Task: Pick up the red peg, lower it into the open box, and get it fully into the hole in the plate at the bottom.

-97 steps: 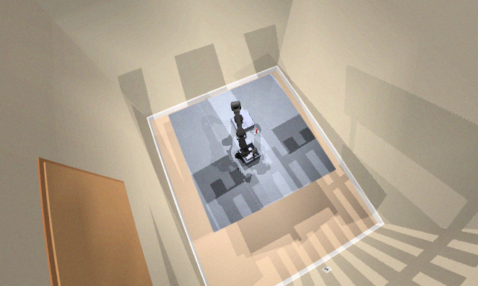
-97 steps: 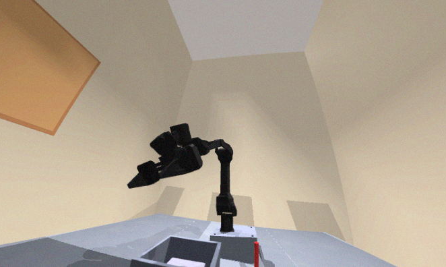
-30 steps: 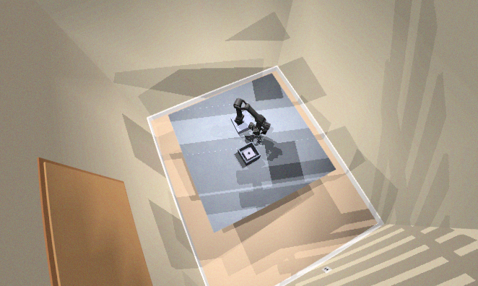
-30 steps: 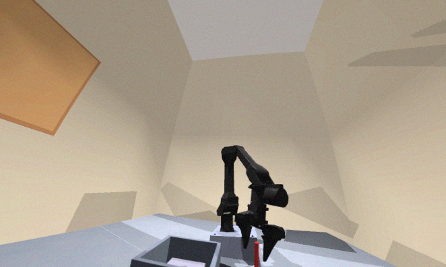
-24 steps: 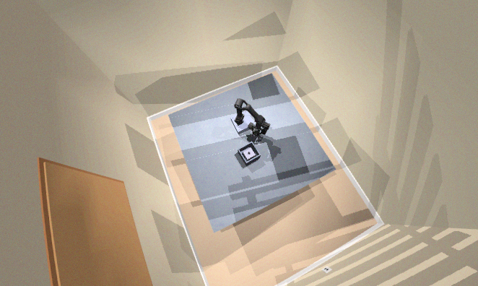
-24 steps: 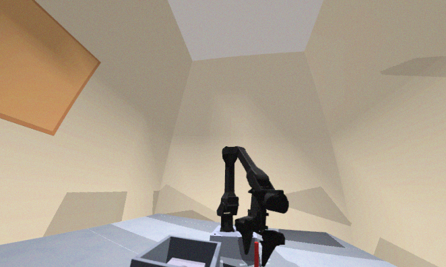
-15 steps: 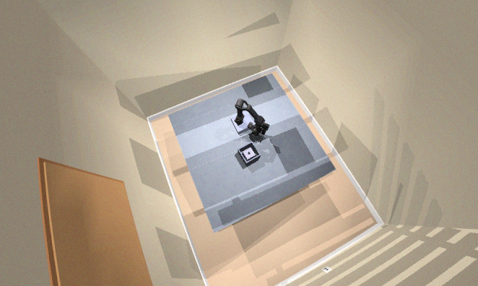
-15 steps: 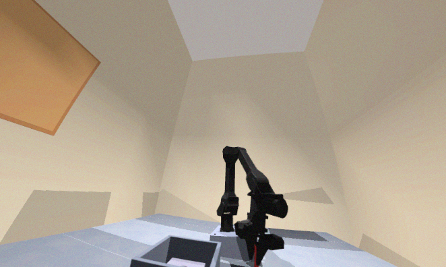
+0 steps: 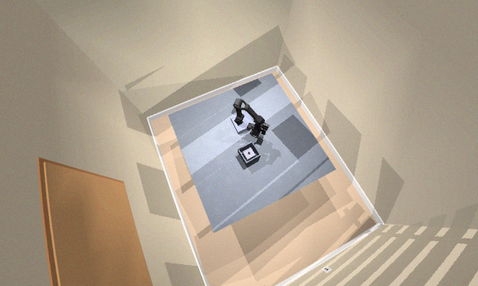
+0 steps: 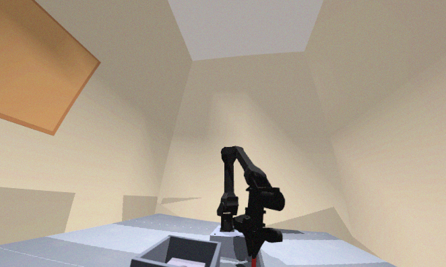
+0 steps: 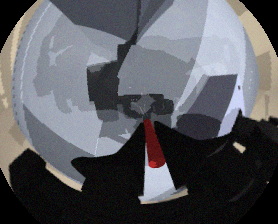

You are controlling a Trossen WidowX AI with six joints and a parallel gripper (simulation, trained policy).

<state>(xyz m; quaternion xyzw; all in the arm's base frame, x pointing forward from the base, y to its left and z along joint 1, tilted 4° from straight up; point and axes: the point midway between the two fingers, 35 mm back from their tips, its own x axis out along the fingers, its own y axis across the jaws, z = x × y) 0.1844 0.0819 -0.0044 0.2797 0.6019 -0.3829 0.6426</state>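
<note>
My gripper tip is now 15 cm short of the pale plate, 19 cm to the left of it and 1 cm below it. Also, from my gripper tip: red peg 1 cm behind, 1 cm to the left, 1 cm above; dark box 15 cm ahead, 19 cm to the right, 1 cm below.
</note>
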